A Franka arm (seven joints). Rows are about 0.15 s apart.
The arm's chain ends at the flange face. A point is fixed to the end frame.
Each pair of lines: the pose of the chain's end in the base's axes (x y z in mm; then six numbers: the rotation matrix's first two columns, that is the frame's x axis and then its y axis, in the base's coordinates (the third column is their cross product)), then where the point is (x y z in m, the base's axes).
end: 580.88, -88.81, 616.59, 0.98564, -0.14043, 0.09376, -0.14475, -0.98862, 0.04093
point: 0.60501 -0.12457 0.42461
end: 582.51, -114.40, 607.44, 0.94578, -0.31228, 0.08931, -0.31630, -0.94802, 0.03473
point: 0.59953 -0.15244 0.41514
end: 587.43, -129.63, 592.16, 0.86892, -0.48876, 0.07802, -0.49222, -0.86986, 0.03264
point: 0.59512 -0.16880 0.39948
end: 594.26, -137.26, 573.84, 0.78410, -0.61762, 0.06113, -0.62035, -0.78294, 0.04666
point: 0.59155 -0.17725 0.38120
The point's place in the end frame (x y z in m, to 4 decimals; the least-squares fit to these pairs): 0.0108 0.0240 0.1950
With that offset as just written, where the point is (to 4 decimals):
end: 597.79, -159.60, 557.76, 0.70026, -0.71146, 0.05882, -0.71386, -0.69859, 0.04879
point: 0.5895 -0.1989 0.3651
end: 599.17, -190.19, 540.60, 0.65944, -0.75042, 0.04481, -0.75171, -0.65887, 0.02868
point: 0.5898 -0.2244 0.3470
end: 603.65, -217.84, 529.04, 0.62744, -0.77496, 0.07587, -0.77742, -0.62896, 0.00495
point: 0.6003 -0.2534 0.3355
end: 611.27, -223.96, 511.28, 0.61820, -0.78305, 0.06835, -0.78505, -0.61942, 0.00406
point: 0.6067 -0.2582 0.3176
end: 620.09, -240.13, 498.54, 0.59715, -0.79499, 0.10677, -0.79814, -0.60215, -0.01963
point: 0.6230 -0.2775 0.3054
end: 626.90, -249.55, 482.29, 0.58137, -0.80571, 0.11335, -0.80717, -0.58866, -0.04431
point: 0.6338 -0.2852 0.2889
